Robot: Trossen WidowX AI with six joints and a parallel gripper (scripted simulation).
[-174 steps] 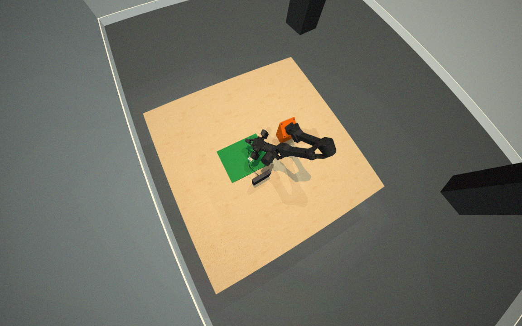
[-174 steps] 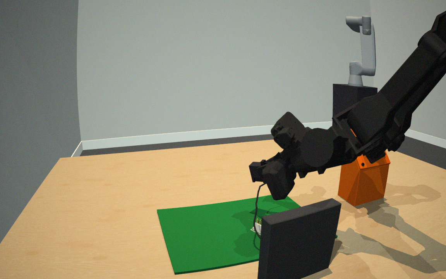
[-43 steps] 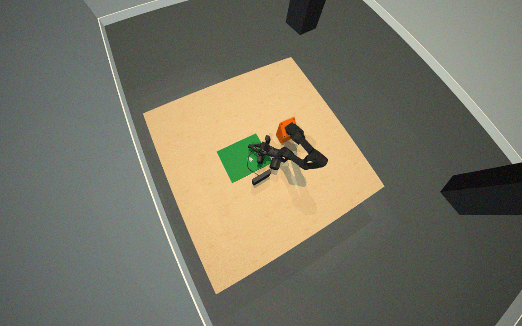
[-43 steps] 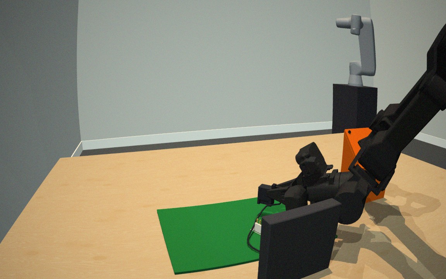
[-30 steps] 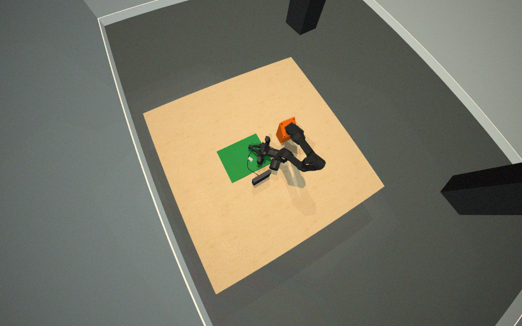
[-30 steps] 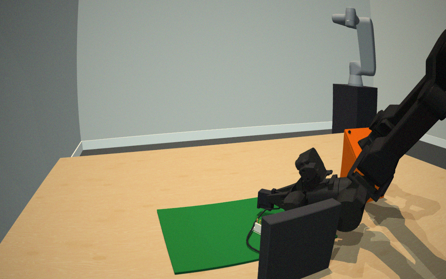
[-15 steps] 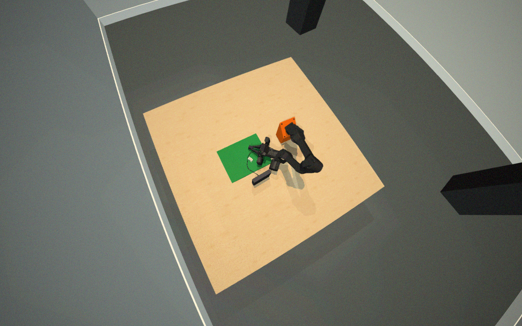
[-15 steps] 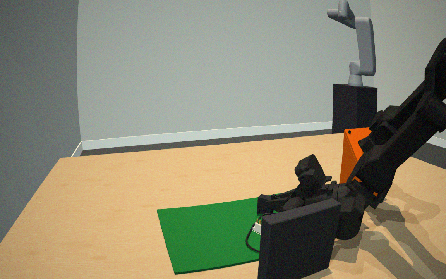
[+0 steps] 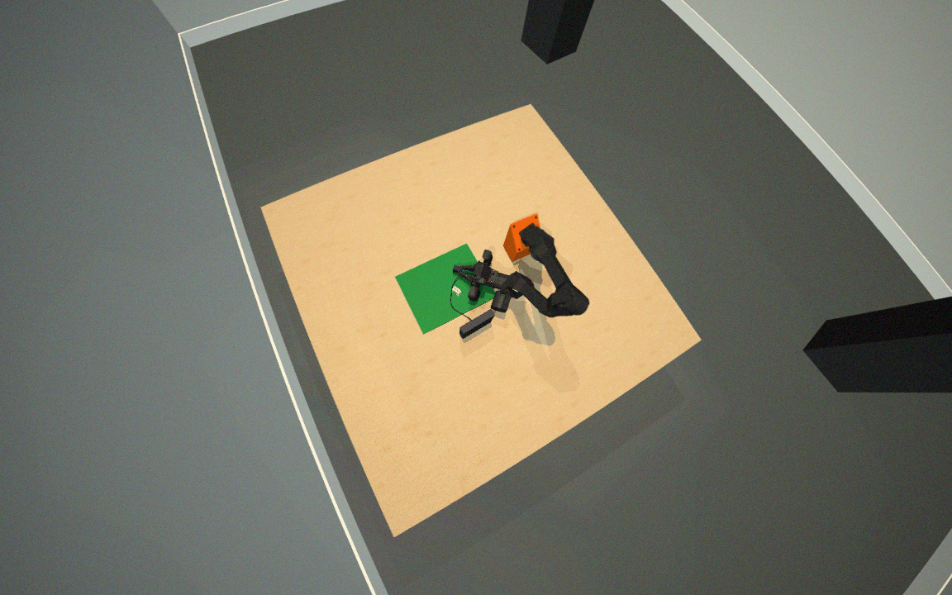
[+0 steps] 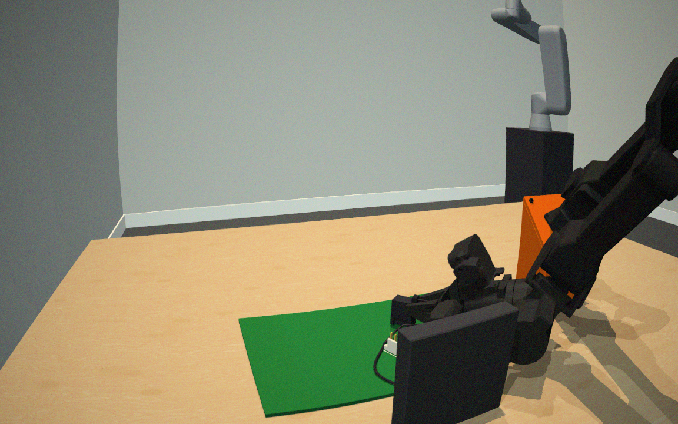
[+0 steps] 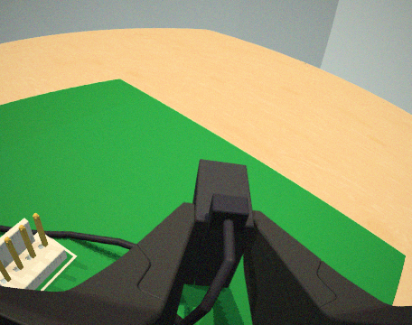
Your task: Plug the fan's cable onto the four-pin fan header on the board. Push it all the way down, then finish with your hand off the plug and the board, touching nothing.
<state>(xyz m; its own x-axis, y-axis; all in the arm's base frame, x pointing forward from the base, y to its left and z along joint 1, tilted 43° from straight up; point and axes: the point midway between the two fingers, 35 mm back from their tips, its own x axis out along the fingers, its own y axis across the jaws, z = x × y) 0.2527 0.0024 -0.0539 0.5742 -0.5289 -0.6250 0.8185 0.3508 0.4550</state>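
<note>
The black plug is 1 cm below my gripper tip. The rest, counted from my gripper tip: green board: 7 cm ahead, 2 cm to the left, 5 cm below; then black fan: 7 cm ahead, 20 cm to the left, 2 cm above.
</note>
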